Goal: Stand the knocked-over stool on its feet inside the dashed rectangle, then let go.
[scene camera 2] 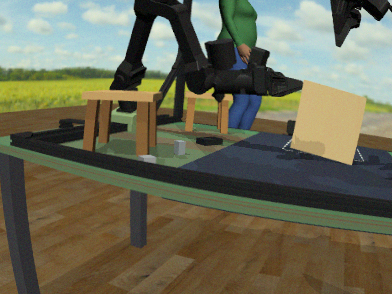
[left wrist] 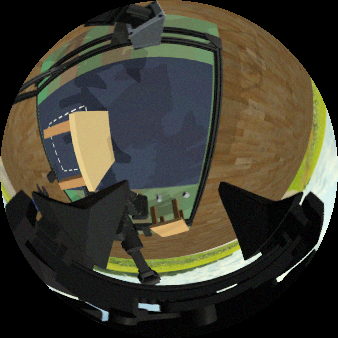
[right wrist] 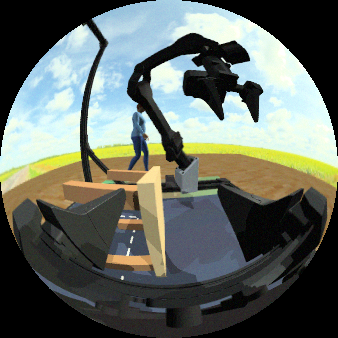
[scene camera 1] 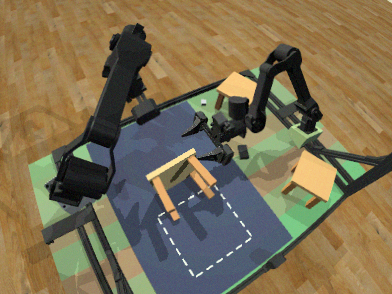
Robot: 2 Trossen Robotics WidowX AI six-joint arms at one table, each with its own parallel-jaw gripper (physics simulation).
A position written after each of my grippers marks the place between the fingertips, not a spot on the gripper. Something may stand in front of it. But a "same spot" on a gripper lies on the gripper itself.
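The pale wooden stool is there in the right wrist view (145,196) and in scene camera 1 (186,165), and the left wrist view and scene camera 2 show it as well. On that stool, (left wrist: 90,134) and (scene camera 2: 342,112) are the same spot. My right gripper shows in scene camera 2 (305,84) and in the left wrist view (100,185). The right wrist view and scene camera 1 show that gripper too, and on it (right wrist: 259,223) and (scene camera 1: 197,127) are one and the same spot.
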